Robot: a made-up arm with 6 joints. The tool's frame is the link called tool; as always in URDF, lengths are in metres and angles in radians. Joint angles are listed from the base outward.
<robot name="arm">
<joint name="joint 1" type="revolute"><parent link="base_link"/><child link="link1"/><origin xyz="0.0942 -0.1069 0.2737" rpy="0.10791 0.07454 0.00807"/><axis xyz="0 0 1"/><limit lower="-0.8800" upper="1.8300"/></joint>
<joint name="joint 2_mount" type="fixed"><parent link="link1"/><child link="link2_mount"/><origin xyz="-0.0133 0.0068 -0.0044"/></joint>
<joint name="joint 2" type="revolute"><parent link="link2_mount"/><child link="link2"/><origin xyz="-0.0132 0.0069 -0.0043" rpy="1.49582 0.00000 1.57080"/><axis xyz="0 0 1"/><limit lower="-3.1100" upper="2.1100"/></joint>
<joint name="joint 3" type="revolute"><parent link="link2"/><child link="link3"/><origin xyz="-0.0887 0.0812 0.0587" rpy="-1.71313 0.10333 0.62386"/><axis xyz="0 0 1"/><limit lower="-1.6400" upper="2.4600"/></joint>
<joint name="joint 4" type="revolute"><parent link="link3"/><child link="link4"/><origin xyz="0.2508 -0.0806 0.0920" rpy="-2.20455 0.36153 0.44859"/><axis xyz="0 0 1"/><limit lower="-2.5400" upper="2.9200"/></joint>
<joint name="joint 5" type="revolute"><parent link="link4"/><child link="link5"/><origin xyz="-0.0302 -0.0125 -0.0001" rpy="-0.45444 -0.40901 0.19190"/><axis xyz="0 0 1"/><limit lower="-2.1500" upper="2.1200"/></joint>
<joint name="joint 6" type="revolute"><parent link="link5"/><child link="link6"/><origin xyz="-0.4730 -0.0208 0.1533" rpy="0.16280 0.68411 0.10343"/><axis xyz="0 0 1"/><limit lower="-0.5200" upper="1.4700"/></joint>
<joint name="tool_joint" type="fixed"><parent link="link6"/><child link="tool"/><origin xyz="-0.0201 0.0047 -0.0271" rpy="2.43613 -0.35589 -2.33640"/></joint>
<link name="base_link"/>
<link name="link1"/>
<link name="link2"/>
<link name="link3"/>
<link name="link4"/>
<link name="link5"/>
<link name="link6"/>
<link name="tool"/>
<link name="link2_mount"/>
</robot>
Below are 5 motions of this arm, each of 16 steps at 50 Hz.
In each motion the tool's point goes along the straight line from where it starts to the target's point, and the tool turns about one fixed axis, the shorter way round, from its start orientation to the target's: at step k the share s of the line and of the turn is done. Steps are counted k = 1, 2, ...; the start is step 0. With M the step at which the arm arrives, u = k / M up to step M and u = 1 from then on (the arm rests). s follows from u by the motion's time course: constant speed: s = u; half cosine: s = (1 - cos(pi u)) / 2; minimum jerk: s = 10 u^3 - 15 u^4 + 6 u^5.
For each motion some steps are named. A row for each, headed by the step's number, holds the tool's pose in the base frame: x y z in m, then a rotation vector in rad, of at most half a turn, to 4 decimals.
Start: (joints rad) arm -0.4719 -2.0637 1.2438 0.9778 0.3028 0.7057
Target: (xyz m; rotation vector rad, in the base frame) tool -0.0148 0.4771 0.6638 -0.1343 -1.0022 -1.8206
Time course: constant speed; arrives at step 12
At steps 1, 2, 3, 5, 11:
1: 0.1420 0.5141 0.6207 -0.3455 -1.0522 -1.9756
2: 0.1278 0.5107 0.6246 -0.3258 -1.0480 -1.9619
3: 0.1135 0.5074 0.6286 -0.3062 -1.0437 -1.9482
5: 0.0850 0.5007 0.6364 -0.2673 -1.0349 -1.9204
11: -0.0005 0.4805 0.6599 -0.1530 -1.0071 -1.8351

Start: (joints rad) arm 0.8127 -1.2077 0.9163 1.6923 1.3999 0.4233
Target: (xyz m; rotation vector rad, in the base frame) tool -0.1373 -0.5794 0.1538 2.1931 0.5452 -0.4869
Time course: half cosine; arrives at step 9
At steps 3, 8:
3: -0.1711 -0.5579 0.1446 2.2189 0.4343 -0.5263
8: -0.1387 -0.5785 0.1534 2.1942 0.5408 -0.4885

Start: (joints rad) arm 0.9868 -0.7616 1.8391 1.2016 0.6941 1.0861
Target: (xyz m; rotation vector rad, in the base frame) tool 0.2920 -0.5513 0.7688 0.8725 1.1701 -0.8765
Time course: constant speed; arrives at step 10
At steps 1, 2, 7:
1: 0.3665 -0.5789 0.6992 0.8885 1.2793 -0.7029
2: 0.3583 -0.5759 0.7070 0.8870 1.2675 -0.7224
7: 0.3168 -0.5605 0.7456 0.8784 1.2073 -0.8192

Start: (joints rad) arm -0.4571 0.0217 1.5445 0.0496 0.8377 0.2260
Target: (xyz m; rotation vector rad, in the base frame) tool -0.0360 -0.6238 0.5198 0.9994 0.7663 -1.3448
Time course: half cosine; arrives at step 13
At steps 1, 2, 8, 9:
1: 0.0060 -0.5800 0.5997 0.7836 0.7210 -1.3882
2: 0.0042 -0.5819 0.5962 0.7930 0.7231 -1.3865
8: -0.0222 -0.6095 0.5460 0.9288 0.7519 -1.3603
9: -0.0268 -0.6142 0.5373 0.9521 0.7567 -1.3553

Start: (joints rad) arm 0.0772 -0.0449 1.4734 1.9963 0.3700 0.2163
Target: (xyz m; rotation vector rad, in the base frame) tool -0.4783 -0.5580 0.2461 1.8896 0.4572 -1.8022
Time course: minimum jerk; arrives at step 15
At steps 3, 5, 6, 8, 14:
3: -0.4560 -0.5790 0.2145 1.9635 0.6128 -1.7807
5: -0.4596 -0.5756 0.2196 1.9519 0.5875 -1.7847
6: -0.4621 -0.5732 0.2232 1.9436 0.5696 -1.7874
8: -0.4679 -0.5677 0.2314 1.9245 0.5291 -1.7932
14: -0.4782 -0.5581 0.2460 1.8898 0.4576 -1.8021

